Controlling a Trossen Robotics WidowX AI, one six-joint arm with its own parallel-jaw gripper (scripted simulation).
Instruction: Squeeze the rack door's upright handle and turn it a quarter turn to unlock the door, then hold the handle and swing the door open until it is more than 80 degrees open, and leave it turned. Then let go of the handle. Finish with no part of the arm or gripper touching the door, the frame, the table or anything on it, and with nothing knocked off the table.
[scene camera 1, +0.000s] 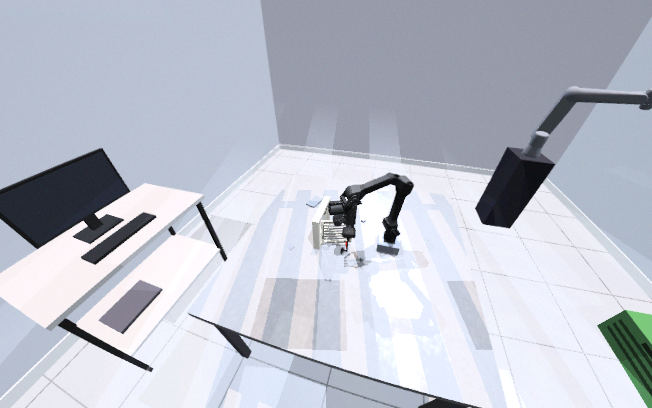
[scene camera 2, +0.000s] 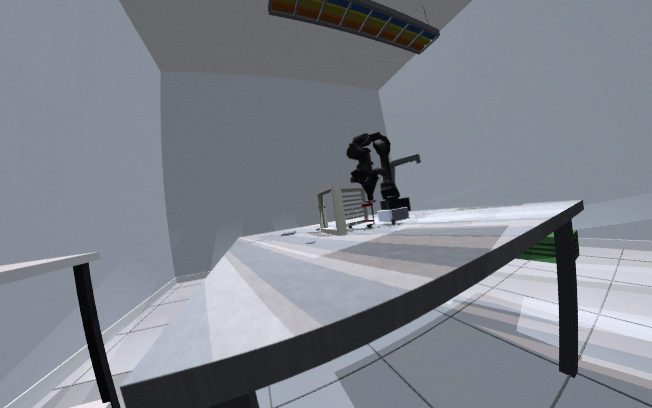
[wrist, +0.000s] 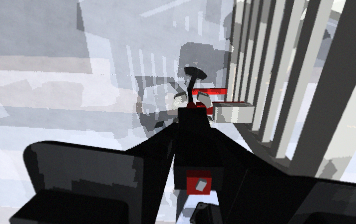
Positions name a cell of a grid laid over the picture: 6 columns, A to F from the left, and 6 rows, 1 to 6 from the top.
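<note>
There's a rack (scene camera 2: D3) that I can see, and my gripper (wrist: D4) is in view too.
</note>
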